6 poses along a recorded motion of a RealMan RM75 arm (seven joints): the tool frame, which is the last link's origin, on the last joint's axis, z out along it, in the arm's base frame.
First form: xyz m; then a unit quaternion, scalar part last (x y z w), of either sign.
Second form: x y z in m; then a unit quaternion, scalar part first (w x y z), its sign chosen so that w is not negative. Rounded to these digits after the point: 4 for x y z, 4 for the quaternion.
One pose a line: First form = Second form
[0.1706, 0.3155, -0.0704, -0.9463, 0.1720, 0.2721, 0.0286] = [0.1706, 0.3155, -0.0704, 0.0286, -0.9463, 0.1720, 0.2721]
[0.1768, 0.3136, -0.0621, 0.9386, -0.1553, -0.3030, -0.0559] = [0.1768, 0.3136, -0.0621, 0.0559, -0.9386, 0.1553, 0.3030]
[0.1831, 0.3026, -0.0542, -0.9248, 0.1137, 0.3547, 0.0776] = [0.1831, 0.3026, -0.0542, 0.0776, -0.9248, 0.1137, 0.3547]
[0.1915, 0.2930, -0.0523, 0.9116, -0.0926, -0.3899, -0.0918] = [0.1915, 0.2930, -0.0523, 0.0918, -0.9116, 0.0926, 0.3899]
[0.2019, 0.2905, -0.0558, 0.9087, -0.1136, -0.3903, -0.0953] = [0.2019, 0.2905, -0.0558, 0.0953, -0.9087, 0.1136, 0.3903]
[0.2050, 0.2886, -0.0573, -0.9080, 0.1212, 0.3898, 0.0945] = [0.2050, 0.2886, -0.0573, 0.0945, -0.9080, 0.1212, 0.3898]
